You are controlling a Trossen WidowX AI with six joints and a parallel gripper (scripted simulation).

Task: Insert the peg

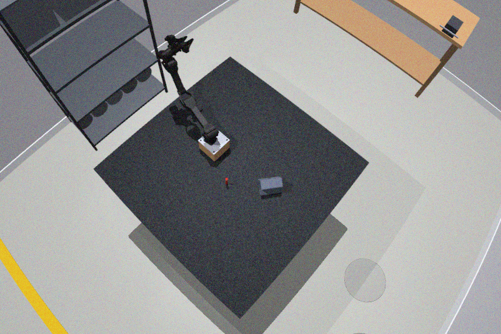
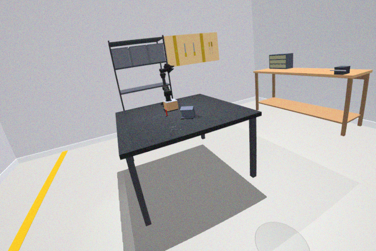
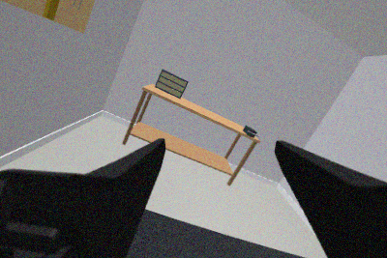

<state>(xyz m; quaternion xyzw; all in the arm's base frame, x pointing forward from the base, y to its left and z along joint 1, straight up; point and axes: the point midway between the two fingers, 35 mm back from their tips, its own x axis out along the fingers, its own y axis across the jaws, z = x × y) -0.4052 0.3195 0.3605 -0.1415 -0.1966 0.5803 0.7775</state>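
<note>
Now: gripper tip 620 mm short of the red peg, 510 mm to the left of it and 410 mm above it. Also, from my gripper tip: grey sloped panel 850 mm ahead, 370 mm to the right, 420 mm below.
</note>
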